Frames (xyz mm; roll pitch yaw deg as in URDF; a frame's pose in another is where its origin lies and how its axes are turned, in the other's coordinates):
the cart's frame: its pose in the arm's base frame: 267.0 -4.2 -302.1 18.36 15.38 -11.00
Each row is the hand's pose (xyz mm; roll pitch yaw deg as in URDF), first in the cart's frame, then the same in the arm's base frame.
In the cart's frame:
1: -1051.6 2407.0 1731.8 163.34 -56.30 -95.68
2: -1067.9 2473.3 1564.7 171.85 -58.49 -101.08
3: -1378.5 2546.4 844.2 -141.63 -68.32 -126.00
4: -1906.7 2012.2 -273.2 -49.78 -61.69 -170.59
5: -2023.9 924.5 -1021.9 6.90 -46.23 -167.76
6: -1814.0 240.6 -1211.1 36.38 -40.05 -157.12
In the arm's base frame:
1: 228.8 1774.8 2292.6 141.60 -37.46 -93.01
2: 199.6 1898.2 2164.2 147.03 -40.62 -95.34
3: -209.9 2279.6 1609.4 175.37 -54.81 -101.04
4: -1059.3 2286.8 564.7 -103.98 -64.98 -134.92
5: -1596.4 1579.8 -419.7 -28.74 -52.71 -153.76
6: -1613.1 982.5 -856.2 4.65 -43.27 -149.21

